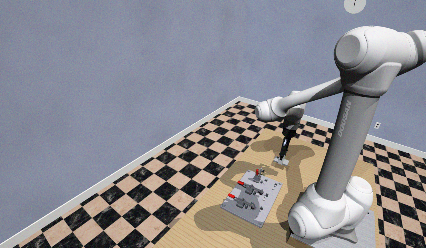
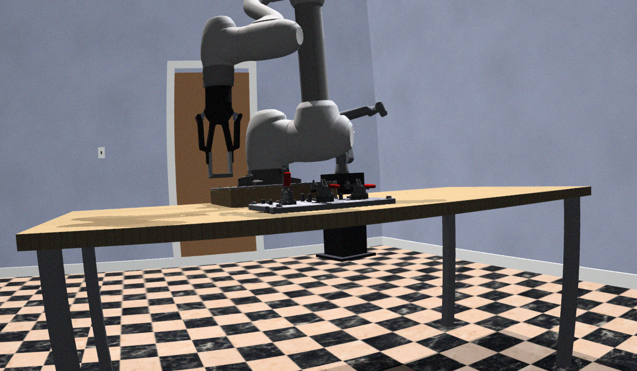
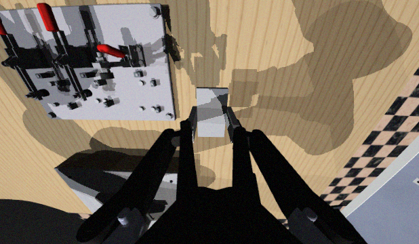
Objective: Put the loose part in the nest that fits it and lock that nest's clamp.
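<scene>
My gripper is now 3 cm above the flat grey part. From my hand the other things lie so: grey fixture plate: 10 cm ahead, 26 cm to the left, 12 cm below.
</scene>
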